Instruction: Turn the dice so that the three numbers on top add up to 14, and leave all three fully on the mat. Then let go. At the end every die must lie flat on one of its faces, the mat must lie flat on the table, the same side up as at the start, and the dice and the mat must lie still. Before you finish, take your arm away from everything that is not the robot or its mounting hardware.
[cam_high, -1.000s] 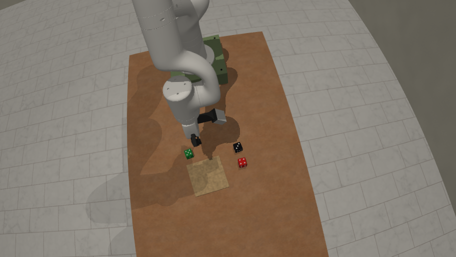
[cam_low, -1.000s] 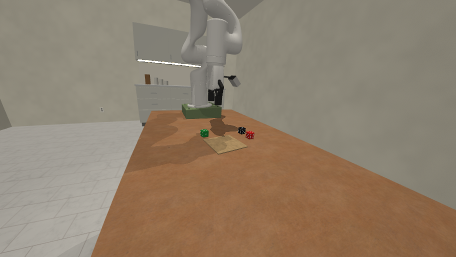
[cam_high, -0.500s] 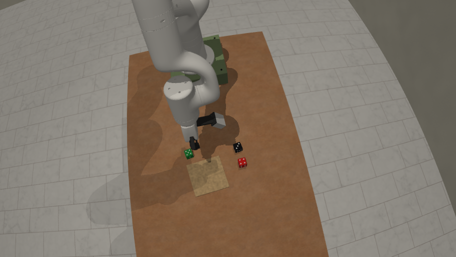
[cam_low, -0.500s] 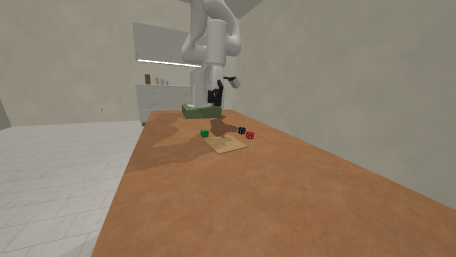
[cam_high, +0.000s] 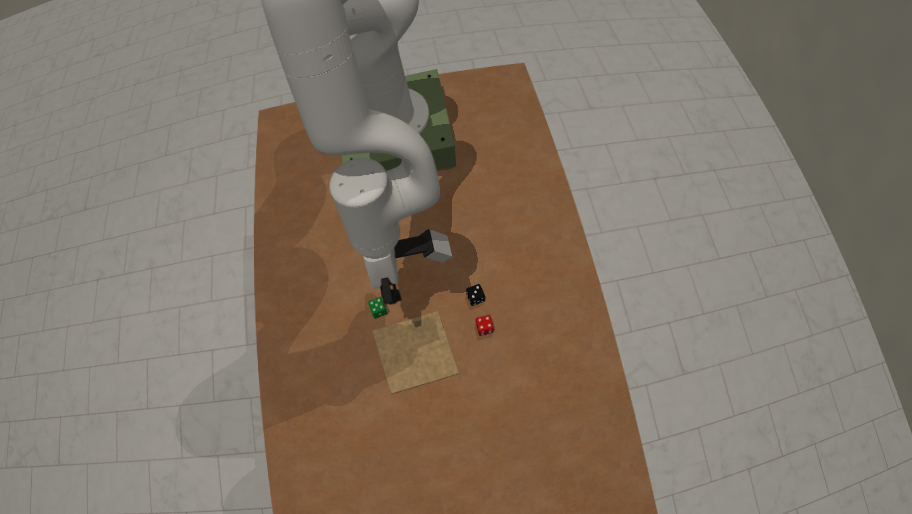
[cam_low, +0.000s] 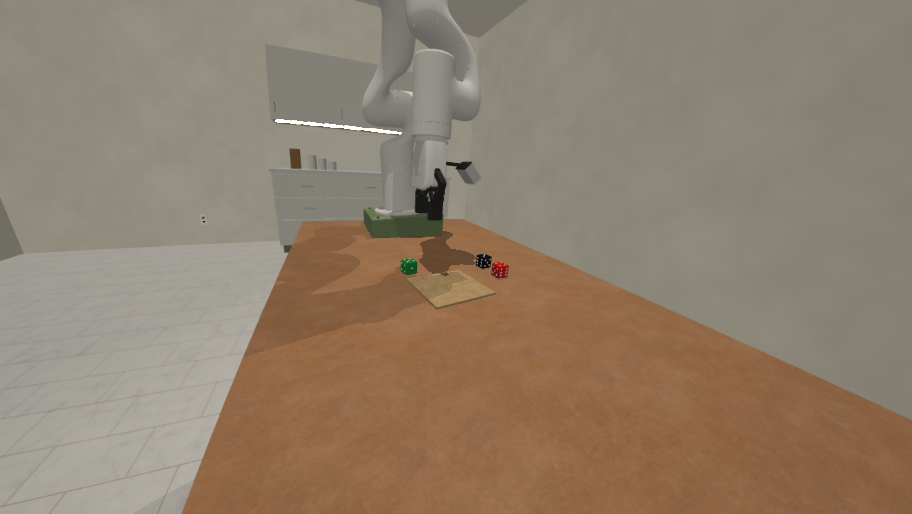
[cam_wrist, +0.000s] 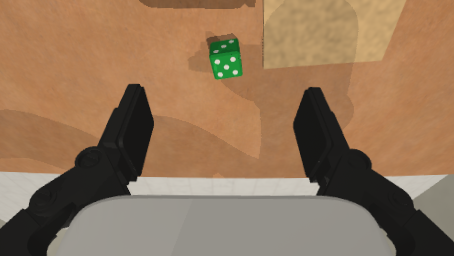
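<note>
Right now the black die is 3 cm ahead of my hand, 16 cm to the left of it and 13 cm below it. Round my hand: green die (4 cm to the right, 13 cm below); then tan square mat (11 cm ahead, 1 cm to the left, 14 cm below); then red die (10 cm ahead, 15 cm to the left, 13 cm below).
</note>
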